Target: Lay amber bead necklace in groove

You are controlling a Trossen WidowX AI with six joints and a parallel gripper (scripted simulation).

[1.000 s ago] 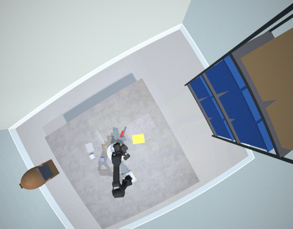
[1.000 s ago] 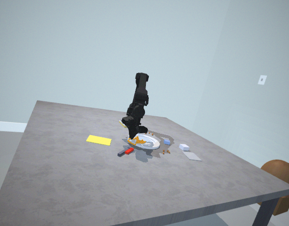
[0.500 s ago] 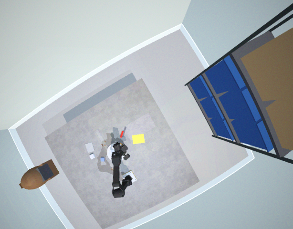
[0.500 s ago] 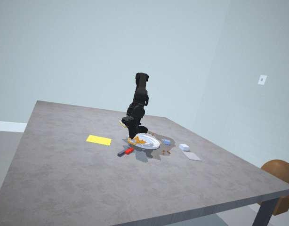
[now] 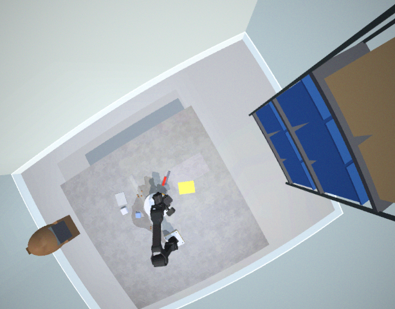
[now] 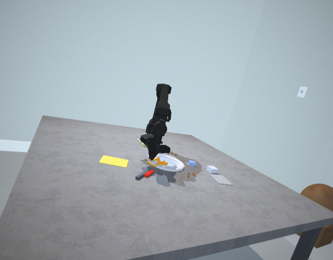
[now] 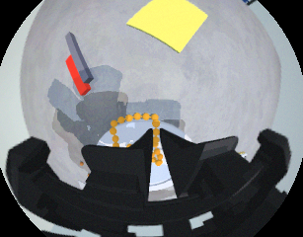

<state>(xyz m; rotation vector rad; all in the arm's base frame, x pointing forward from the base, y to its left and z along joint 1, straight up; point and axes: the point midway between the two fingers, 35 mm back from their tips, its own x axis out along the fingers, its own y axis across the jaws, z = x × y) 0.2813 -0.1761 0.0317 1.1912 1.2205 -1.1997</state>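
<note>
The round white bead board lies 90 mm to the left of my gripper tip, 20 mm ahead of it and 10 mm below it. From my gripper tip the other things lie so: yellow sheet: 180 mm to the right, 30 mm behind, 10 mm below; blue block: 260 mm to the left, 50 mm ahead, 10 mm below; grey tool: 120 mm ahead, 100 mm to the right, 10 mm below.
</note>
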